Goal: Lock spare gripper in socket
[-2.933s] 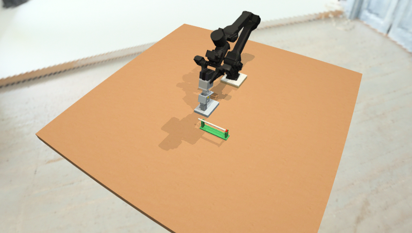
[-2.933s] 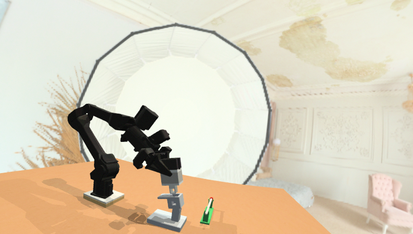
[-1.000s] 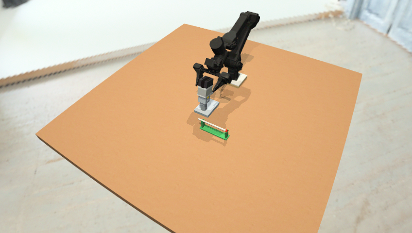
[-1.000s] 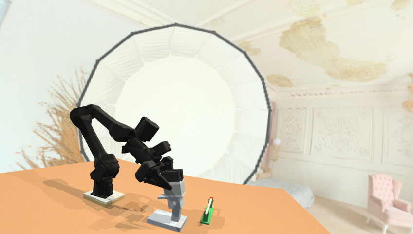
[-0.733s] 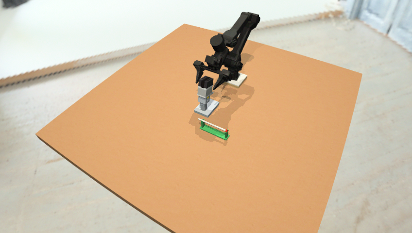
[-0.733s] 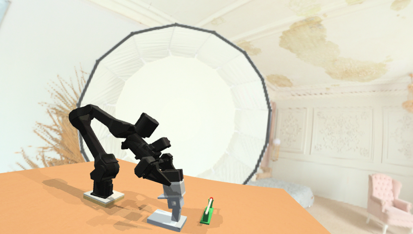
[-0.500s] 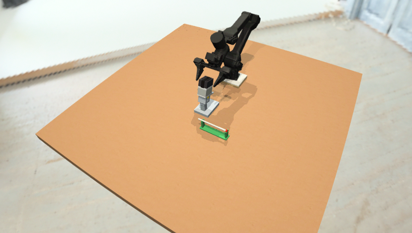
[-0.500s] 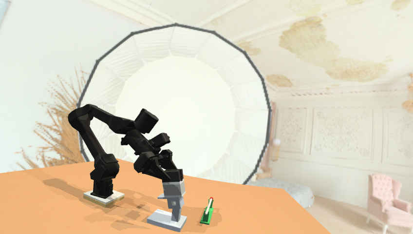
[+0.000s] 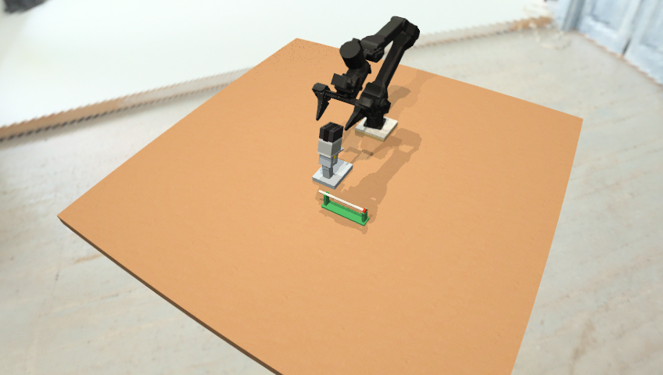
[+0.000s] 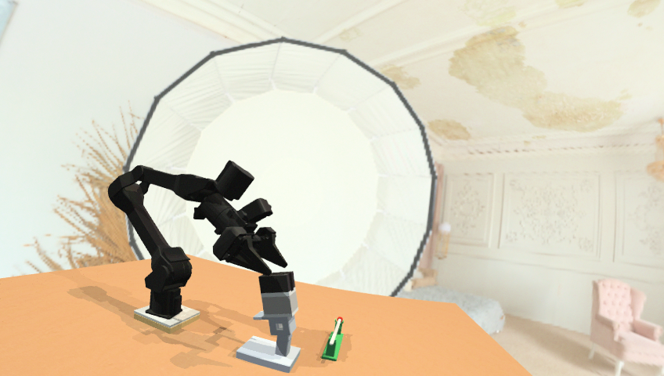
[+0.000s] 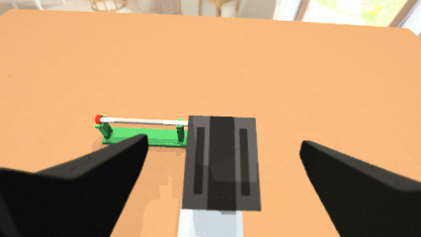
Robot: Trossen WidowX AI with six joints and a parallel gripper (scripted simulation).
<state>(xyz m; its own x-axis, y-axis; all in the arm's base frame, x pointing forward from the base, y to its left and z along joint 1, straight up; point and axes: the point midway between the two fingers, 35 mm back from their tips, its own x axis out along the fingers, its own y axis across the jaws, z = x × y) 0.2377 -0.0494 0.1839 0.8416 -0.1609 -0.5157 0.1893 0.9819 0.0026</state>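
Now: gripper tip 14 cm short of the green pin rest, 9 cm to the right of it and 16 cm above it. From my gripper tip the other things lie so: spare gripper: 1 cm ahead, 6 cm below; then grey mount: 1 cm ahead, 14 cm below.
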